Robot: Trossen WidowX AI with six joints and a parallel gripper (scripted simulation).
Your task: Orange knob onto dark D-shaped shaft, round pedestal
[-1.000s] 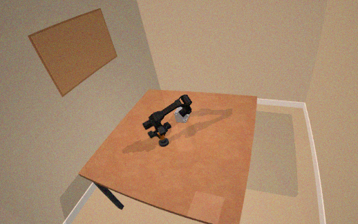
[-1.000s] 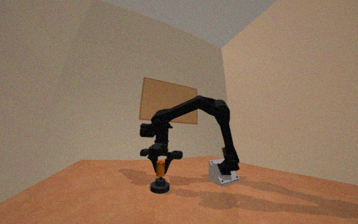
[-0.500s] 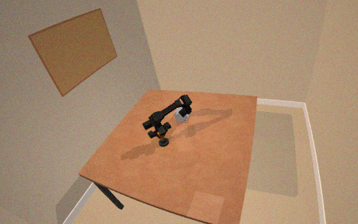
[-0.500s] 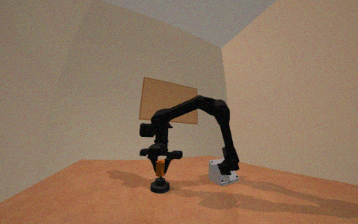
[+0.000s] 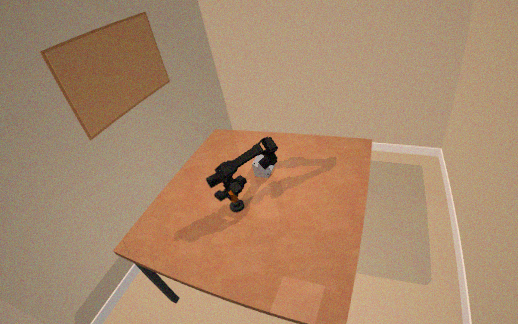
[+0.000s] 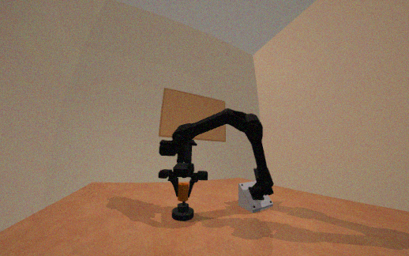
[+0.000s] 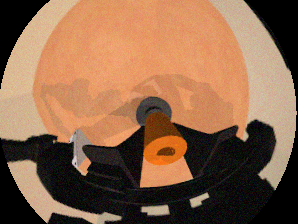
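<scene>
Now: gripper tip 20 mm below the orange knob. Also, from my gripper tip: round dark pedestal 40 mm below.
</scene>
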